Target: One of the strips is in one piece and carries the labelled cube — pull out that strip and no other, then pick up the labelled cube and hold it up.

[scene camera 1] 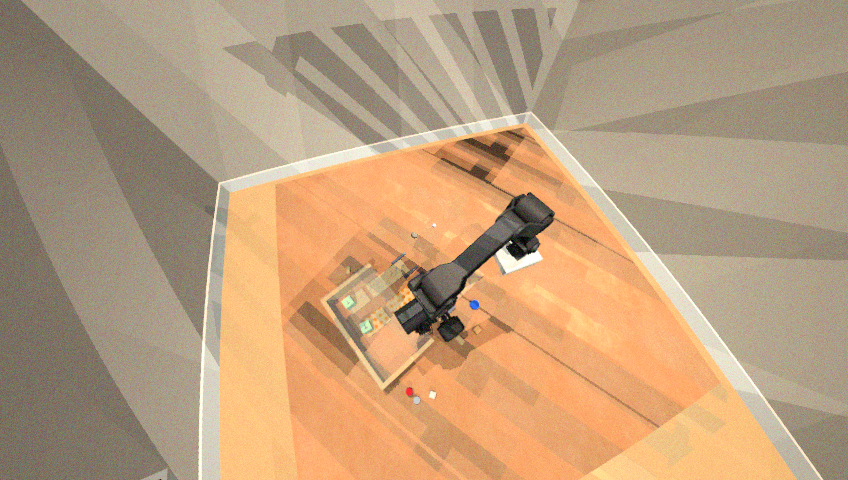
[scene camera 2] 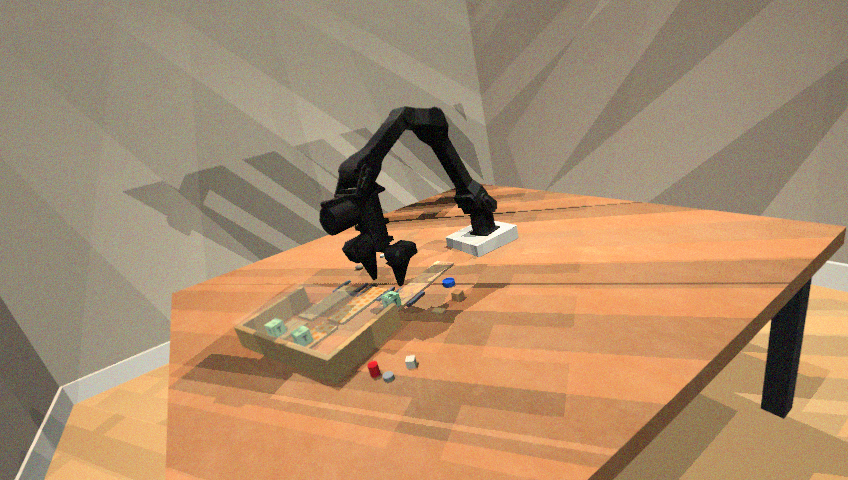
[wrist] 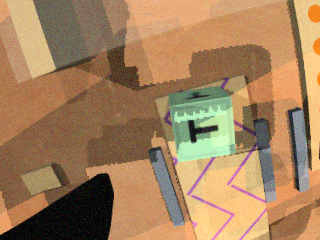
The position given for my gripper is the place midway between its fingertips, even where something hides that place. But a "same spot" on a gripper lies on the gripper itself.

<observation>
My gripper shows in scene camera 1 (433, 311), in scene camera 2 and in the wrist view. The same spot on my gripper: (wrist: 91, 203) is (scene camera 2: 396, 279).
</observation>
